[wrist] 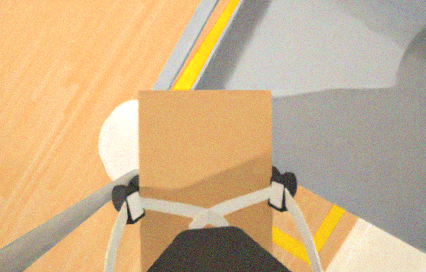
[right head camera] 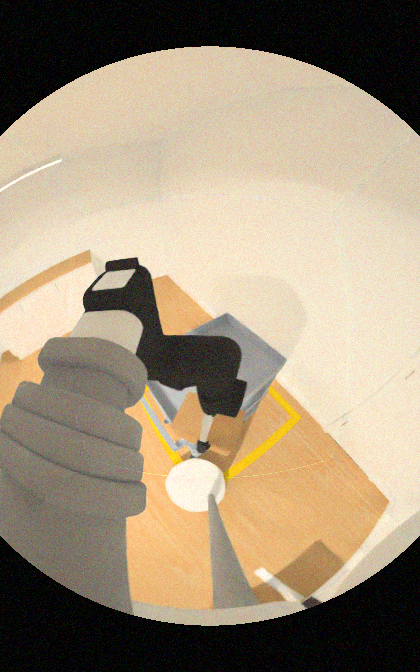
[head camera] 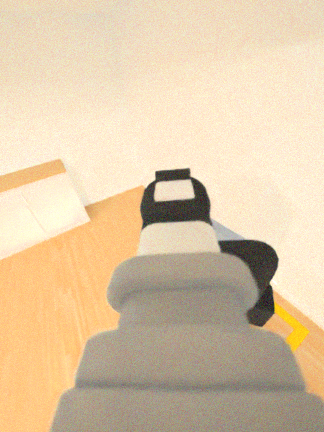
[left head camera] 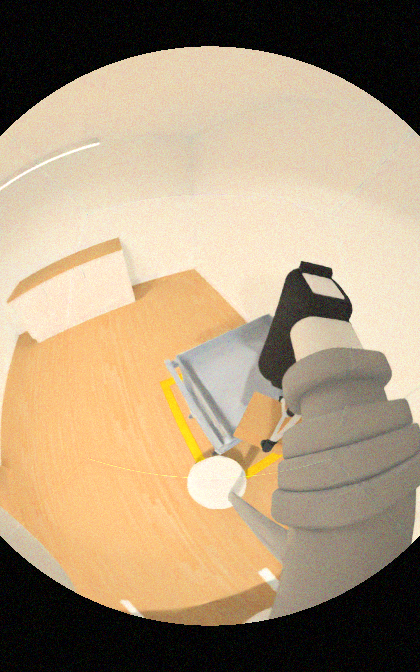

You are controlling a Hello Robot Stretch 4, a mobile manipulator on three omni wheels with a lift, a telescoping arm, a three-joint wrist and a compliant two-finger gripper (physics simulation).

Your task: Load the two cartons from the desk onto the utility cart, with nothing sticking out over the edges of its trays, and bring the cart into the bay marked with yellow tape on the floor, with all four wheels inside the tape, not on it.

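Frame: origin at the robot's base, x ahead, y left, z up, level; metres.
Where they show: gripper, between the fingertips: (wrist: 205,185).
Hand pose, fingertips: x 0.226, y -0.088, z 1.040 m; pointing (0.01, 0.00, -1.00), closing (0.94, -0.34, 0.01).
After its pixels a point has its place.
My gripper (left head camera: 280,429) (wrist: 205,185) @(x 0.226, y -0.088, z 1.040 m) is shut on a brown cardboard carton (left head camera: 256,420) (right head camera: 186,416) (wrist: 205,125) @(x 0.248, y -0.034, z 1.079 m), one finger on each side. The grey-blue utility cart (head camera: 226,231) @(x 0.819, y -0.293, z 0.808 m) (left head camera: 220,370) (right head camera: 260,350) (wrist: 340,45) @(x 0.596, y 0.009, z 0.766 m) stands behind it. The carton overlaps the near corner of the cart's top tray in the views; its height above the tray is unclear. The visible part of the top tray bears no carton. Yellow tape (head camera: 300,331) @(x 0.514, y -0.900, z -0.027 m) (left head camera: 182,422) (right head camera: 263,446) (wrist: 207,45) @(x 0.466, y 0.349, z -0.027 m) runs on the floor around the cart. Most wheels are hidden. The second carton does not show.
My round white base (left head camera: 216,482) (right head camera: 194,485) (wrist: 117,142) @(x -0.097, y 0.055, z 0.187 m) is close to the tape's near corner. A low white cabinet with a wooden top (head camera: 40,212) @(x 1.725, y 1.780, z 0.440 m) (left head camera: 90,295) (right head camera: 40,312) stands at the left. A pale wall (head camera: 240,115) @(x 1.426, y -0.493, z 1.330 m) (right head camera: 350,310) runs behind and right of the cart.
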